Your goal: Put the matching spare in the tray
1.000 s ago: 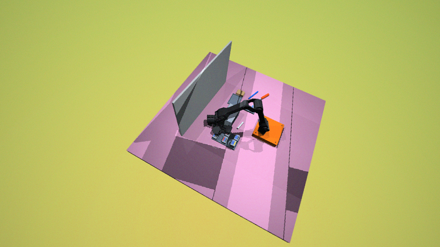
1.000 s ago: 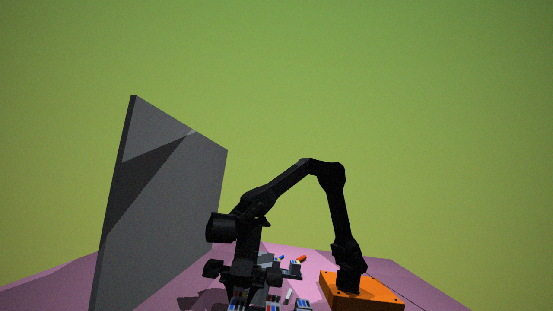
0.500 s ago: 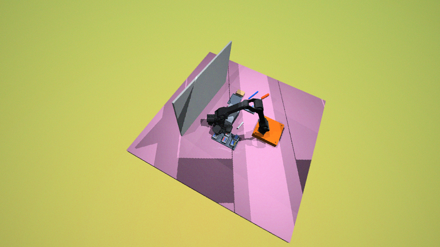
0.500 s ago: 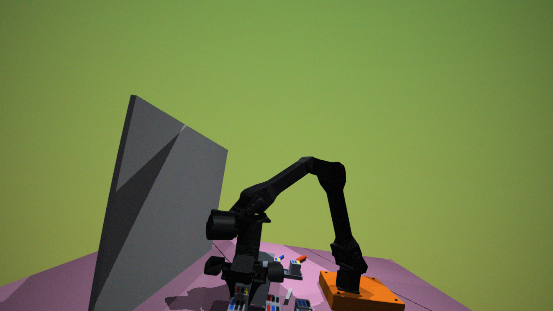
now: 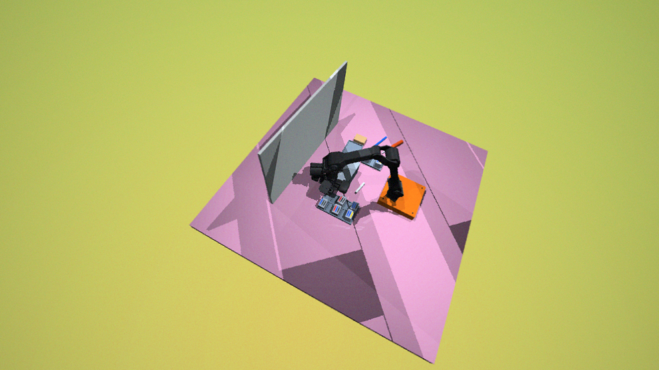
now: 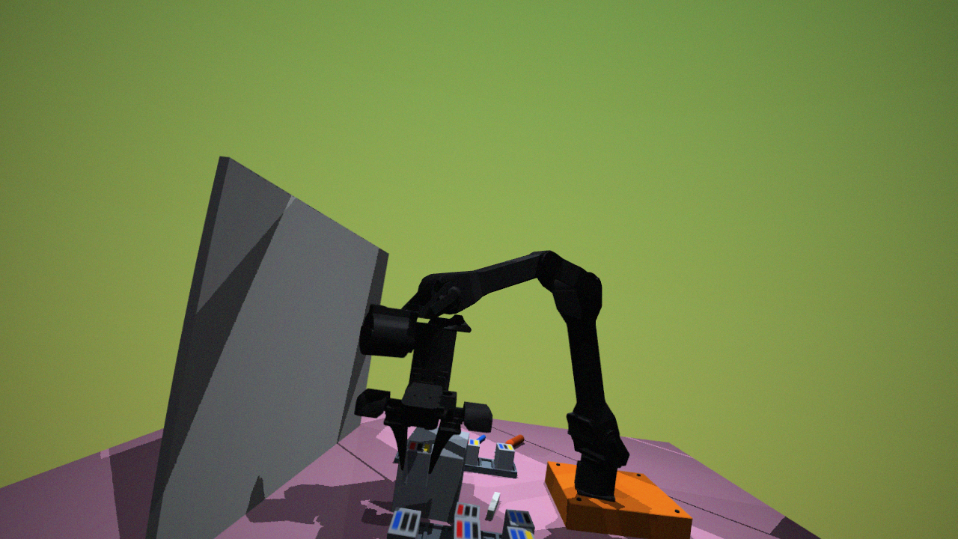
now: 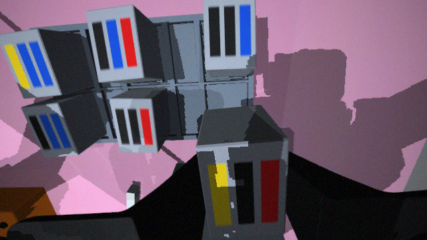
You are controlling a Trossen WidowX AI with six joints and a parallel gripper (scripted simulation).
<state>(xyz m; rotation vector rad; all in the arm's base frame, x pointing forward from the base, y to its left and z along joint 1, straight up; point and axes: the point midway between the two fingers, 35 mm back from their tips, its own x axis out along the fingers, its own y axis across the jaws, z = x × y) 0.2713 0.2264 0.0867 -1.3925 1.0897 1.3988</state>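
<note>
The grey tray lies 34 cm to the right of my gripper tip, 9 cm below it and 9 cm ahead of it. From my gripper tip the other things lie so: grey spare block 2 cm above; then grey box 14 cm to the right, 4 cm below, 1 cm ahead; then tall grey panel 25 cm ahead, 13 cm above, 12 cm to the right.
</note>
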